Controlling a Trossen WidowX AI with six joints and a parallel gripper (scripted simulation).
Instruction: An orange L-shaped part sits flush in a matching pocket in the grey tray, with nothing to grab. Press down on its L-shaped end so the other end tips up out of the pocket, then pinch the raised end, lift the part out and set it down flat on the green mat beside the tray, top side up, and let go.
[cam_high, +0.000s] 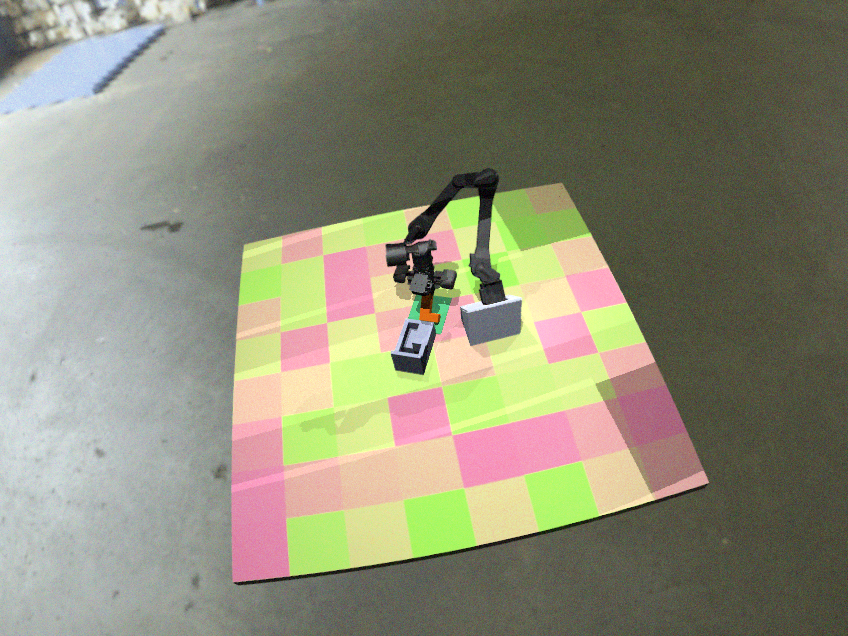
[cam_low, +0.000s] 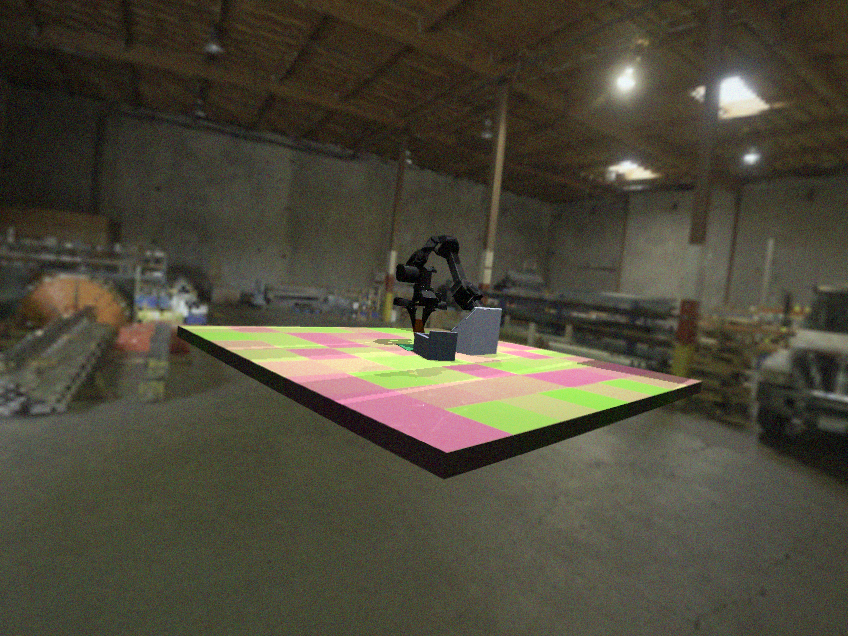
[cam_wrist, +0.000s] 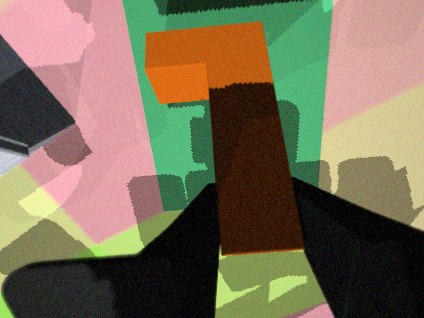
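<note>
The orange L-shaped part is 30 mm to the left of my gripper tip and 30 mm below it. Round my gripper tip: green mat 90 mm below, 20 mm to the left, 10 mm ahead.
</note>
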